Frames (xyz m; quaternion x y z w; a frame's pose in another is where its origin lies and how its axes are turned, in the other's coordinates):
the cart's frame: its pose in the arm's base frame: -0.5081 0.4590 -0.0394 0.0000 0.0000 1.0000 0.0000
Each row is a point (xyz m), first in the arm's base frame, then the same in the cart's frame.
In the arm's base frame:
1: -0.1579 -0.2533 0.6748
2: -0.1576 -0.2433 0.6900
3: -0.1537 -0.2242 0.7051
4: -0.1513 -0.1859 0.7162
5: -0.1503 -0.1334 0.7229
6: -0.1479 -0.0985 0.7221
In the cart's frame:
1: -0.3502 0.7123 0.7142
2: -0.3505 0.7023 0.7294
3: -0.3544 0.6832 0.7445
4: -0.3568 0.6449 0.7556
5: -0.3578 0.5924 0.7623
6: -0.3602 0.5575 0.7615

